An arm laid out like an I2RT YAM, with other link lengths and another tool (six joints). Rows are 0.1 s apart.
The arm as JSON. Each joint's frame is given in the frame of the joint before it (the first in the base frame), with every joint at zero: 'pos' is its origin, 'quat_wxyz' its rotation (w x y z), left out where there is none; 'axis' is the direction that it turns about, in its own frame. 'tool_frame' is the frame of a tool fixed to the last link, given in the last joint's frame.
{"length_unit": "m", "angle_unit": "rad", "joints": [
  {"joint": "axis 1", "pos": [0.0, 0.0, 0.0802], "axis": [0.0, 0.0, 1.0]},
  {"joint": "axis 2", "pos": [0.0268, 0.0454, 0.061], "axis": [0.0, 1.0, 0.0]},
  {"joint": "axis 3", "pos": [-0.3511, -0.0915, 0.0], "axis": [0.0, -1.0, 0.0]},
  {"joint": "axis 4", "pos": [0.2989, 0.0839, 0.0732], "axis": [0.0, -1.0, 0.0]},
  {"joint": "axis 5", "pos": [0.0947, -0.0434, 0.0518], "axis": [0.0, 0.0, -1.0]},
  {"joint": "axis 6", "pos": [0.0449, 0.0, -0.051], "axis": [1.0, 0.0, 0.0]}
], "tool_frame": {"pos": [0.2, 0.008, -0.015], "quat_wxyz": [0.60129, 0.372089, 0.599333, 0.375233]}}
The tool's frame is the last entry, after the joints.
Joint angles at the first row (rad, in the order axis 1, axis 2, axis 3, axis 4, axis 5, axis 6):
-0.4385 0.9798 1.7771 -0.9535 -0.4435 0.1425
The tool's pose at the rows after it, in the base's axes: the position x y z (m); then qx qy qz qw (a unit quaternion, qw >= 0):
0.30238 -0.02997 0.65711 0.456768 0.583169 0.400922 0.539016
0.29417 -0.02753 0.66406 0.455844 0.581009 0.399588 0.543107
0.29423 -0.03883 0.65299 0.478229 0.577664 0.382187 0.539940
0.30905 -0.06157 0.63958 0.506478 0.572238 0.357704 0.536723
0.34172 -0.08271 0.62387 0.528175 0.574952 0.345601 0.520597
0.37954 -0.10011 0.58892 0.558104 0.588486 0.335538 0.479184
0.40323 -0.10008 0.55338 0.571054 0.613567 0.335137 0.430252
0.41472 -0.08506 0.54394 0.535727 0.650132 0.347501 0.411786
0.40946 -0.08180 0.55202 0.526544 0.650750 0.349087 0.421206
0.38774 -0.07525 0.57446 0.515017 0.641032 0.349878 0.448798
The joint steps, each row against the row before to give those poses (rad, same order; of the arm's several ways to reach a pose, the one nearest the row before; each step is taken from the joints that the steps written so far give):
0.0000 0.0004 0.0492 -0.0046 0.0336 0.0030
0.0000 -0.0004 0.0336 -0.0263 0.0057 -0.0007
0.0004 0.0042 0.0011 -0.0317 0.0463 0.0000
0.0000 0.0336 -0.0046 -0.0045 0.0625 0.0004
-0.0004 0.0721 0.0005 0.0186 0.0225 0.0057
0.0000 0.0923 -0.0001 -0.0122 -0.0008 0.0099
0.0000 0.0694 0.0000 -0.0373 -0.0442 -0.0118
0.0000 0.0294 0.0001 -0.0039 -0.0863 -0.0744
0.0000 -0.0149 0.0030 0.0031 -0.0038 -0.0096
0.0000 -0.0557 0.0049 0.0008 0.0149 0.0008

